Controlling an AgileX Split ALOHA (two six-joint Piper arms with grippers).
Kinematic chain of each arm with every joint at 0, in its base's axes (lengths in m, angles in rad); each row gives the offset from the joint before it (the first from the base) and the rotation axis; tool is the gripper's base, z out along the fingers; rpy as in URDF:
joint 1: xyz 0 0 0.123 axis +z
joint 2: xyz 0 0 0 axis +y
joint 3: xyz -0.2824 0 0.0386 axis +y
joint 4: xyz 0.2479 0 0.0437 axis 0.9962 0 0.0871
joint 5: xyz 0 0 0 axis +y
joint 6: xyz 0.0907 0 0.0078 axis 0.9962 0 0.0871
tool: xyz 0 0 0 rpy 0 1.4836 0
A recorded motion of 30 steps. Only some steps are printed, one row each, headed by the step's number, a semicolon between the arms.
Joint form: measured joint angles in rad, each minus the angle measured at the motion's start. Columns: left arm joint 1, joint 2, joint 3, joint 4, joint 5, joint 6; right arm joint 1, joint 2, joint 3, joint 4, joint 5, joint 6.
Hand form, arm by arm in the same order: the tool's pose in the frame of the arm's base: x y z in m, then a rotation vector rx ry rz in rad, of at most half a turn. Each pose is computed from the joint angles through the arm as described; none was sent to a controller.
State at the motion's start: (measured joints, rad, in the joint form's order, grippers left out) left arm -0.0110 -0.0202 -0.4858 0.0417 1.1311 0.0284; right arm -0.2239 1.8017 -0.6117 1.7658 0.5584 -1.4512
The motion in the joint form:
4: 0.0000 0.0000 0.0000 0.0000 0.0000 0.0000; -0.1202 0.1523 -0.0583 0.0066 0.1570 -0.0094
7: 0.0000 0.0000 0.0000 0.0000 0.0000 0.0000; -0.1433 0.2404 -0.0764 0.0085 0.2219 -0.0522
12: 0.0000 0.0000 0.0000 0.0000 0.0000 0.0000; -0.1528 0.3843 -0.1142 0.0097 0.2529 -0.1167
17: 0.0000 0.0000 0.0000 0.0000 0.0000 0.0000; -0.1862 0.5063 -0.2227 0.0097 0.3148 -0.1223
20: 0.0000 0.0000 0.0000 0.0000 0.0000 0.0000; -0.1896 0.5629 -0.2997 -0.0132 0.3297 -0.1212
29: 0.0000 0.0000 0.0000 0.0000 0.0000 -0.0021; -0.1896 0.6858 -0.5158 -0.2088 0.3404 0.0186
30: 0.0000 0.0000 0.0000 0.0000 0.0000 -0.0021; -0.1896 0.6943 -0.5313 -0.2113 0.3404 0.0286
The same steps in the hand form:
4: -0.0094 0.0035 0.2676 0.0377 2.1082 0.0608; 0.2924 -0.0426 0.0856 0.6318 2.3966 0.9076
7: -0.0094 0.0035 0.2676 0.0377 2.1082 0.0608; 0.2935 -0.0456 0.0666 0.6304 2.4021 0.9814
12: -0.0094 0.0035 0.2676 0.0377 2.1082 0.0608; 0.2942 -0.0468 0.0311 0.6267 2.4539 1.0293
17: -0.0094 0.0035 0.2676 0.0377 2.1082 0.0608; 0.3121 -0.0611 0.0089 0.6479 2.4021 1.0908
20: -0.0094 0.0035 0.2676 0.0377 2.1082 0.0608; 0.3256 -0.0669 -0.0011 0.6069 2.3931 1.1015
29: -0.0094 0.0035 0.2676 0.0354 2.1082 0.0596; 0.3564 -0.0785 -0.0234 0.4916 2.4662 1.1440
30: -0.0094 0.0035 0.2676 0.0354 2.1082 0.0596; 0.3591 -0.0797 -0.0248 0.4964 2.4640 1.1442

